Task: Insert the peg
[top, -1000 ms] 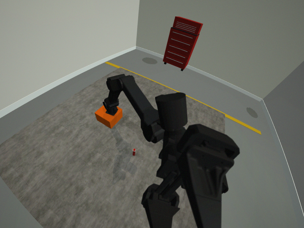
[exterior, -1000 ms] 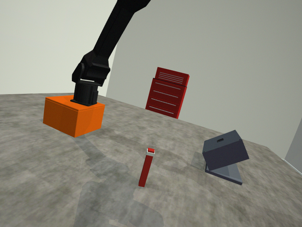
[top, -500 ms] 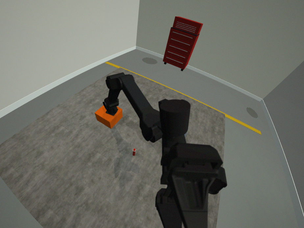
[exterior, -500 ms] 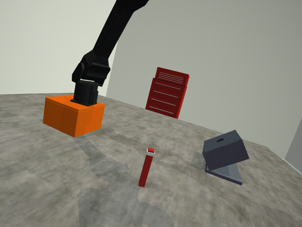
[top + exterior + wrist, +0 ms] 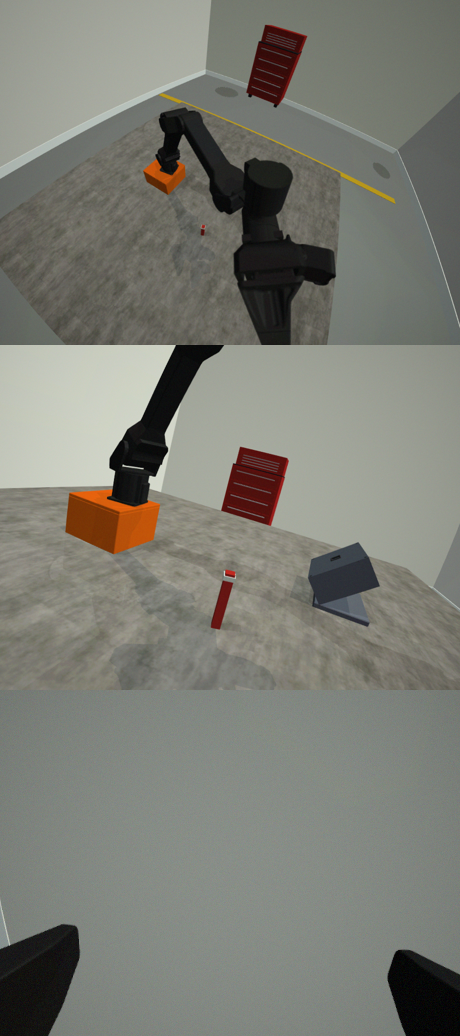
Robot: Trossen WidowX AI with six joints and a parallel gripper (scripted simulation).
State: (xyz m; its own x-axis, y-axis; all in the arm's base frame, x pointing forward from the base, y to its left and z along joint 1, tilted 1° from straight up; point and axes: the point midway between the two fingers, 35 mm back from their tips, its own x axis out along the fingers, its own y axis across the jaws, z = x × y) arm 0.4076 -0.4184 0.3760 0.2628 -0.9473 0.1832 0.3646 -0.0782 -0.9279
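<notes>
My gripper tip is now 170 mm past the red square peg, 270 mm to the right of it and 400 mm above it. Round my gripper tip: grey sloped panel block: 40 mm ahead, 450 mm to the left, 390 mm below.
</notes>
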